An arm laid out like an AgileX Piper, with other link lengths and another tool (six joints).
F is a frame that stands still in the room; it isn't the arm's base.
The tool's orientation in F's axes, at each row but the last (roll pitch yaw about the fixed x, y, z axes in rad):
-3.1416 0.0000 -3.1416
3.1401 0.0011 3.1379
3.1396 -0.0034 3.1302
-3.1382 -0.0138 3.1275
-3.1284 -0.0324 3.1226
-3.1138 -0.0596 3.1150
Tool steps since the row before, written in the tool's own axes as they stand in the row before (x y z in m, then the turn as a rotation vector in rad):
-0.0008 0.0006 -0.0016 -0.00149 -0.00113 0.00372
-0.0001 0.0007 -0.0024 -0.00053 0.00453 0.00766
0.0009 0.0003 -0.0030 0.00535 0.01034 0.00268
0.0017 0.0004 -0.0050 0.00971 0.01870 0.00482
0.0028 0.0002 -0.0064 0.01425 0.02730 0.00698
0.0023 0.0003 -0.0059 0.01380 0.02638 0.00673
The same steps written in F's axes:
0.0008 0.0006 0.0016 0.00149 -0.00113 -0.00372
0.0001 0.0007 0.0024 0.00056 0.00454 -0.00765
-0.0009 0.0003 0.0030 -0.00524 0.01041 -0.00264
-0.0016 0.0004 0.0050 -0.00951 0.01882 -0.00475
-0.0026 0.0003 0.0065 -0.01396 0.02748 -0.00687
-0.0019 0.0005 0.0060 -0.01352 0.02655 -0.00663

